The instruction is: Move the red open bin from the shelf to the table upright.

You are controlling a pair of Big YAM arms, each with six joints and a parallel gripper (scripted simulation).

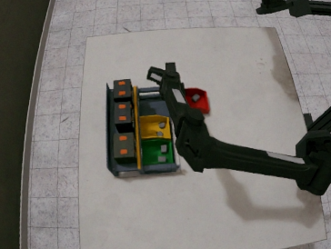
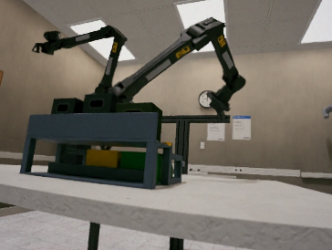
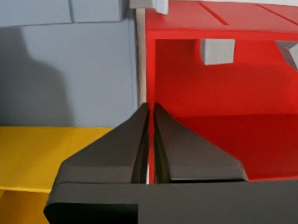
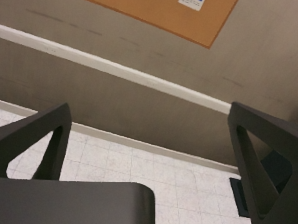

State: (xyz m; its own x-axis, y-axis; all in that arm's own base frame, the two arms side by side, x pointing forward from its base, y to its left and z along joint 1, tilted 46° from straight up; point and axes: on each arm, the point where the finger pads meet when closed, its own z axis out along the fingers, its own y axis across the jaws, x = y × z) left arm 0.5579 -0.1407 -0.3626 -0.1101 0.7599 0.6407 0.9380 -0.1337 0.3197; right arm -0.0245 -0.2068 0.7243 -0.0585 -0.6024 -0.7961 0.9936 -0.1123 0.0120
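My left hand is 8 cm past the red bin and 3 cm above it. From my left hand the other things lie so: green bin 10 cm ahead, 23 cm to the left, 4 cm below; yellow bin 10 cm ahead, 12 cm to the left, 4 cm below.
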